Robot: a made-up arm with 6 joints.
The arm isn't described. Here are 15 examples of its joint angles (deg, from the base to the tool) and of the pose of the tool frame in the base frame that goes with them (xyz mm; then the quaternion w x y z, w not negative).
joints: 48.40 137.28 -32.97 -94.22 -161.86 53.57
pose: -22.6 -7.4 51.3 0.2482 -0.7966 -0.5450 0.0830
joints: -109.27 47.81 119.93 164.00 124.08 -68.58
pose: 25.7 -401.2 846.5 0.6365 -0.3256 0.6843 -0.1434
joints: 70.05 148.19 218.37 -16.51 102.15 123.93
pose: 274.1 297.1 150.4 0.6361 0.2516 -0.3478 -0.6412
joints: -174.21 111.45 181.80 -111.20 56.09 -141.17
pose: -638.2 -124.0 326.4 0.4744 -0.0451 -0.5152 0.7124
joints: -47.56 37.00 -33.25 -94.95 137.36 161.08
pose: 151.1 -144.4 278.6 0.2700 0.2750 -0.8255 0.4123
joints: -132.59 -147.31 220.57 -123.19 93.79 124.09
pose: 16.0 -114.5 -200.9 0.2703 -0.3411 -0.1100 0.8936
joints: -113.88 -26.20 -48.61 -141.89 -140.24 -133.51
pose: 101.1 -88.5 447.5 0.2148 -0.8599 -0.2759 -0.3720
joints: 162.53 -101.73 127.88 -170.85 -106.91 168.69
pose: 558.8 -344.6 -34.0 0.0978 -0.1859 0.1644 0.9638
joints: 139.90 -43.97 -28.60 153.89 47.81 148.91
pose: -64.3 -137.2 721.6 0.2527 -0.1266 0.5104 0.8122
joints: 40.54 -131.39 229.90 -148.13 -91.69 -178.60
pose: -114.5 84.2 -106.7 0.5542 0.0534 -0.7262 0.4033
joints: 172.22 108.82 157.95 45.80 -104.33 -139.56
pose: -495.9 182.4 418.4 0.5550 0.2573 0.7194 0.3291
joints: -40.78 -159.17 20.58 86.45 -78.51 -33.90
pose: -346.4 285.5 -307.9 0.1766 0.2722 -0.8412 -0.4326
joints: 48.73 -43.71 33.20 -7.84 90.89 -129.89
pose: -19.3 -266.8 856.5 0.3844 -0.2901 0.3381 -0.8086
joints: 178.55 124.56 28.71 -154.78 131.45 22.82
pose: -263.8 -140.8 -270.7 0.8910 -0.1168 -0.4234 0.1150
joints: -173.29 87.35 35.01 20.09 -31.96 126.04
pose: -672.2 75.0 83.4 0.6123 0.2292 0.7431 -0.1426
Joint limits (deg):
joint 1: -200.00..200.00
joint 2: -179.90..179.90
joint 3: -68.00..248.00
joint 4: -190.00..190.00
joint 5: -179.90..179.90
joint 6: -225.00..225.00
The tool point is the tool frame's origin. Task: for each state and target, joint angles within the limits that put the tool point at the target. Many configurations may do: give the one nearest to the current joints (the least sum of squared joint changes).
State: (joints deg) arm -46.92 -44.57 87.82 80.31 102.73 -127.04
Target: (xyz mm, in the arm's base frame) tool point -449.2 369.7 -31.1
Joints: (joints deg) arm -41.79 -88.80 126.60 81.64 102.73 -127.04
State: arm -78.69 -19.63 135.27 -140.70 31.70 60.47
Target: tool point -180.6 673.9 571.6
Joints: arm -68.59 -61.93 125.26 -118.52 31.70 60.47
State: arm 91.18 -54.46 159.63 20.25 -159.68 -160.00
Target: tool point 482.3 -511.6 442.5
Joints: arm 119.92 -63.77 119.90 -2.66 -159.68 -160.00
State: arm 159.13 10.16 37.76 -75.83 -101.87 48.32
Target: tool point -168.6 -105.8 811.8
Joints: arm 198.51 -14.92 36.09 -106.68 -101.87 48.32
